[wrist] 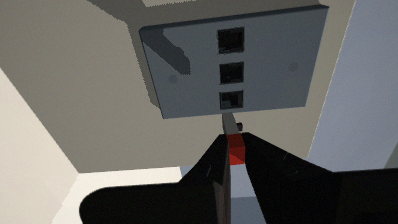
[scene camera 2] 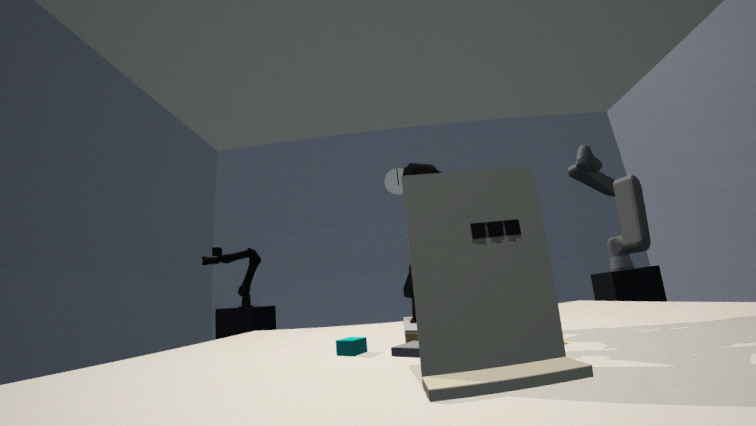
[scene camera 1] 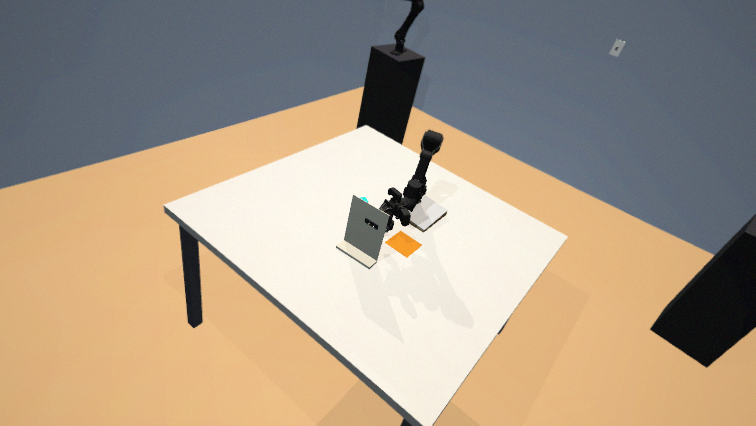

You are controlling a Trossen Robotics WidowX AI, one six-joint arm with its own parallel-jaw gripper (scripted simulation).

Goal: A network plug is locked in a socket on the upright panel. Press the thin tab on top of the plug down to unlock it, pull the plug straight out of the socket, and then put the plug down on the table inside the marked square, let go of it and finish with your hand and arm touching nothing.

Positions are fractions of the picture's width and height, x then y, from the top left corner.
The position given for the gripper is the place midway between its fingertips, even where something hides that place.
Scene:
gripper: wrist 0.59, 0.63; scene camera 1 0.50, 0.51; not seen in scene camera 2 (hidden by a grey upright panel)
network plug: wrist 0.59, 0.65; not seen in scene camera 2 (hidden by a grey upright panel); not seen in scene camera 1 (hidden by a grey upright panel)

